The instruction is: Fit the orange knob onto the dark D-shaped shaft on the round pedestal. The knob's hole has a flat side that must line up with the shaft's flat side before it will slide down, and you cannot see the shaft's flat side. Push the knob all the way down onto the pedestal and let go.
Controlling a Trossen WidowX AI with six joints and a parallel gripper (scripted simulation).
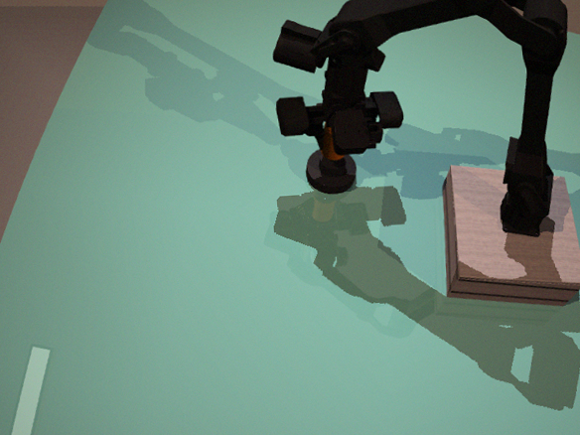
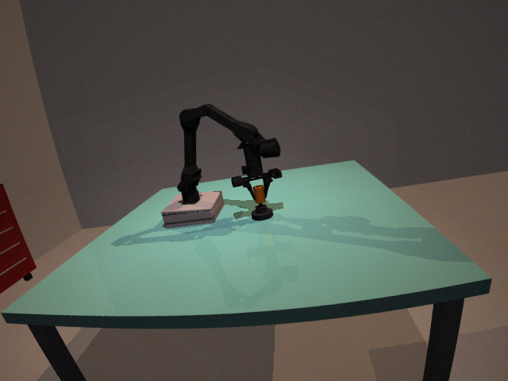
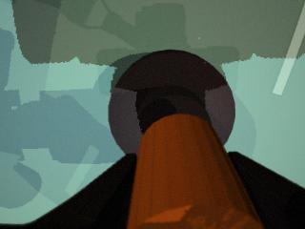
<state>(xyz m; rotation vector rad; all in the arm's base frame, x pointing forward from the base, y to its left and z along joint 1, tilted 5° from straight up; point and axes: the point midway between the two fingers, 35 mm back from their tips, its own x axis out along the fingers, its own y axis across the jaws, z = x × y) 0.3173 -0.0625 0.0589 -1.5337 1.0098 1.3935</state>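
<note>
The orange knob is 2 cm above my gripper tip. The rest, counted from my gripper tip: dark round pedestal: 4 cm below.
</note>
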